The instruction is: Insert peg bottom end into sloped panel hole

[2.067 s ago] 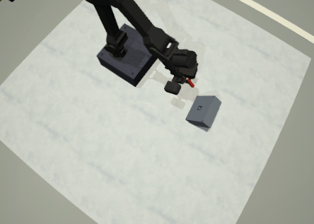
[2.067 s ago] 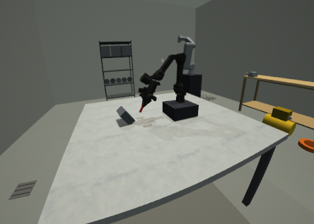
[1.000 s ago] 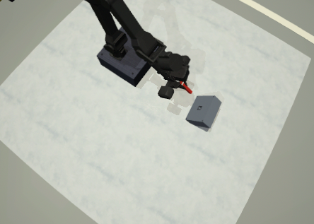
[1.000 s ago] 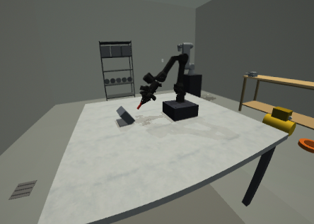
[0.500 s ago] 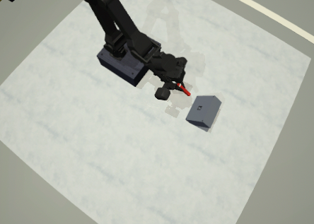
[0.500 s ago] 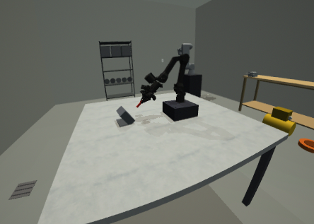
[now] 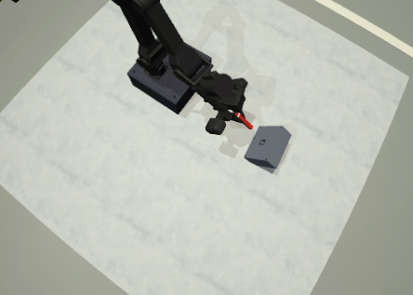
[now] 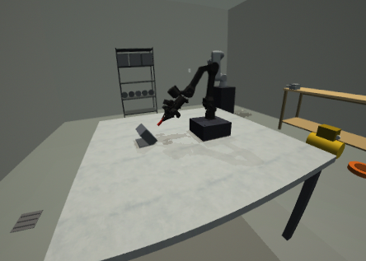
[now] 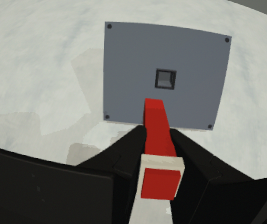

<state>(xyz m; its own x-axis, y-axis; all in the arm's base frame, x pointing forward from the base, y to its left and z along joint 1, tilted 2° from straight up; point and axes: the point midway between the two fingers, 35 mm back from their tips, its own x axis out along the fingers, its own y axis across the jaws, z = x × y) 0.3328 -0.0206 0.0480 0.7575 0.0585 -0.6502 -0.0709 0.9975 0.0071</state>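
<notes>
Right now the sloped panel is 11 cm ahead of my gripper tip and 8 cm below it. The rest, counted from my gripper tip: red square-sided peg 1 cm behind, 1 cm above.
</notes>
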